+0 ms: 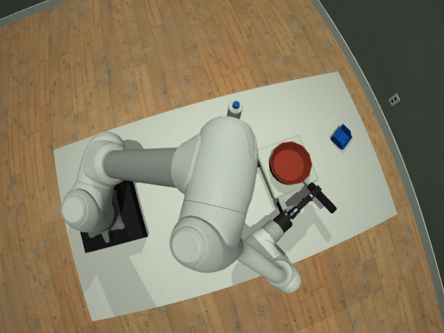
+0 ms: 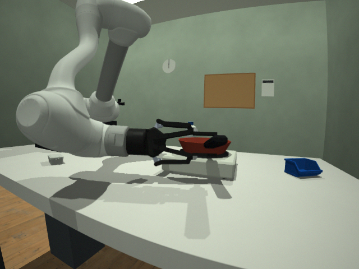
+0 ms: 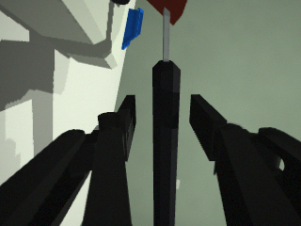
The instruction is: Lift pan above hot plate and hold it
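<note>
The red pan is 110 mm to the left of my hand, 20 mm below it and 20 mm behind it. The rest, counted from my hand: blue bin (310 mm ahead, 220 mm to the left, 90 mm below); then hot plate (160 mm to the left, 80 mm below, 60 mm behind); then small grey box (570 mm behind, 100 mm below, 90 mm to the right).
</note>
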